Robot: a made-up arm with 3 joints. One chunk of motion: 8 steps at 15 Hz.
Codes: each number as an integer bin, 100 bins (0 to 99) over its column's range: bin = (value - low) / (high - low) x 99, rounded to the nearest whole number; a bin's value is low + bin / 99 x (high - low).
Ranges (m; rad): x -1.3..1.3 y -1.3..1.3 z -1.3..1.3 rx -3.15..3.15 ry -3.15..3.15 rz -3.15..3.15
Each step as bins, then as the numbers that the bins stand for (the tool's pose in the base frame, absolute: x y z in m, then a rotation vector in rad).
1 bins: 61 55 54 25 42 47
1 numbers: 0.3020 0.1444 0.1182 -1.5591 -0.4773 -0.1591
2 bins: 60 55 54 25 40 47
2 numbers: 0.2758 0.1444 0.1182 -1.5591 -0.6045 -0.1591
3 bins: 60 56 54 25 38 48
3 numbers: 0.2758 0.1707 0.1182 -1.5591 -0.7318 -0.0955
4 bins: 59 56 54 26 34 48
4 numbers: 0.2495 0.1707 0.1182 -1.4955 -0.9864 -0.0955
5 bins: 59 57 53 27 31 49
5 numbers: 0.2495 0.1970 0.0919 -1.4318 -1.1773 -0.0318
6 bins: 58 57 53 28 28 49
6 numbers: 0.2232 0.1970 0.0919 -1.3682 -1.3682 -0.0318
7 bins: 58 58 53 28 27 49
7 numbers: 0.2232 0.2232 0.0919 -1.3682 -1.4318 -0.0318
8 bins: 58 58 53 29 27 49
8 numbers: 0.2232 0.2232 0.0919 -1.3045 -1.4318 -0.0318
